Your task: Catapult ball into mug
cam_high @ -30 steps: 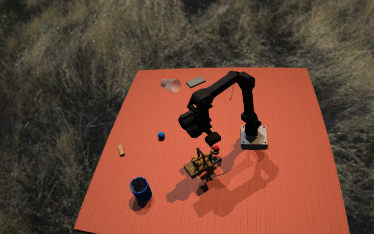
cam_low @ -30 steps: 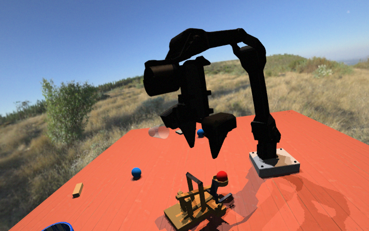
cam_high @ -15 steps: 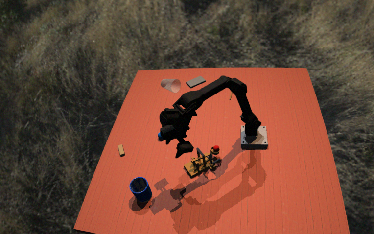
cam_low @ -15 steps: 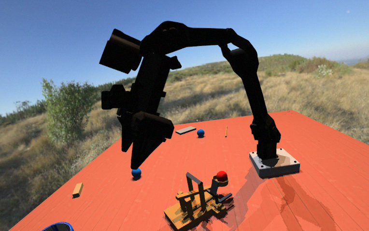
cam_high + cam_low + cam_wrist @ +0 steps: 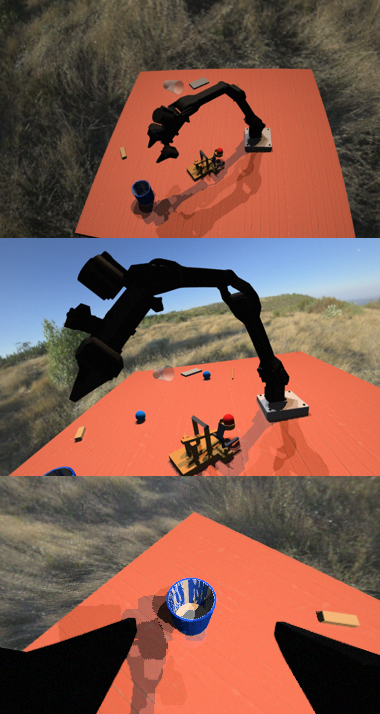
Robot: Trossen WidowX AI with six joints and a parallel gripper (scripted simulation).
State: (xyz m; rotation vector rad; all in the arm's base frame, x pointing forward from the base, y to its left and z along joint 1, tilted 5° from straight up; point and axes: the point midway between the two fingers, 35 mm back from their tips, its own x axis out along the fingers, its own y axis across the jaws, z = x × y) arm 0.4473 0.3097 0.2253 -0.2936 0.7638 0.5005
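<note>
Now: the red ball 270 mm behind my gripper tip, 200 mm below it and 170 mm to the right of it. Round my gripper tip: wooden catapult (220 mm behind, 210 mm below, 120 mm to the right); then blue mug (230 mm below, 90 mm ahead, 70 mm to the left); then small wooden block (270 mm ahead, 250 mm below, 210 mm to the right).
</note>
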